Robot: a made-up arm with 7 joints. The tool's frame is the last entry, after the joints.
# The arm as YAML. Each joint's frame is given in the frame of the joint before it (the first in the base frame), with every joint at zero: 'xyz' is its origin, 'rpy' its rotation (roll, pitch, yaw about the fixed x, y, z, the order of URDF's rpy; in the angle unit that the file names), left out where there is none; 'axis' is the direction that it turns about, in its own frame. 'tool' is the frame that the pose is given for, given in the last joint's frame.
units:
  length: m
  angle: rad
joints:
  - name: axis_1
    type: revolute
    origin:
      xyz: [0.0, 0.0, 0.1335]
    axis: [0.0, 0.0, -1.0]
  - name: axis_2
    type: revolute
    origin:
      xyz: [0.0, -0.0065, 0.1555]
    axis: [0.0, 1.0, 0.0]
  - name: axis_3
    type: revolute
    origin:
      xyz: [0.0, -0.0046, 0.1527]
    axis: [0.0, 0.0, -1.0]
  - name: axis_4
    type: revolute
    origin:
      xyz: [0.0, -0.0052, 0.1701]
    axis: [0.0, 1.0, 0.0]
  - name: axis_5
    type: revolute
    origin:
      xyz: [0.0, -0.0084, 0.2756]
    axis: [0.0, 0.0, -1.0]
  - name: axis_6
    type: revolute
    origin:
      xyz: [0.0, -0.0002, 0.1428]
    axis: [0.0, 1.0, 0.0]
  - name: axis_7
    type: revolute
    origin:
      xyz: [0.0, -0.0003, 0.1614]
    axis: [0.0, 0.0, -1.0]
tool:
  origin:
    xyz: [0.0, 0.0, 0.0]
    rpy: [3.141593, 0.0, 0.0]
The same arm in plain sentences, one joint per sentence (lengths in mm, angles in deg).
The arm has seven revolute joints in a row. What follows holds with every joint at zero, and every direction is one of the base frame's. The first joint lies 133.5 mm along +z from the base frame's origin and turns about -z. The second joint lies 6.5 mm along -y and 155.5 mm along +z from the first joint and turns about +y. The third joint lies 4.6 mm along -y and 152.7 mm along +z from the second joint and turns about -z. The fourth joint lies 5.2 mm along -y and 170.1 mm along +z from the third joint and turns about +y. The fifth joint lies 8.4 mm along -y and 275.6 mm along +z from the fourth joint and turns about -z. The sixth joint lies 0.2 mm along -y and 142.8 mm along +z from the fifth joint and turns about +y. The seventh joint lies 0.3 mm along -y and 161.4 mm along +z from the sixth joint and turns about -z. The tool frame, which is the frame that the pose is given for, lies at the same point as the seventh joint; its axes are the base frame's turned by roll -180, pitch 0 and yaw 0 deg (as in URDF: about the fixed x, then y, then z).
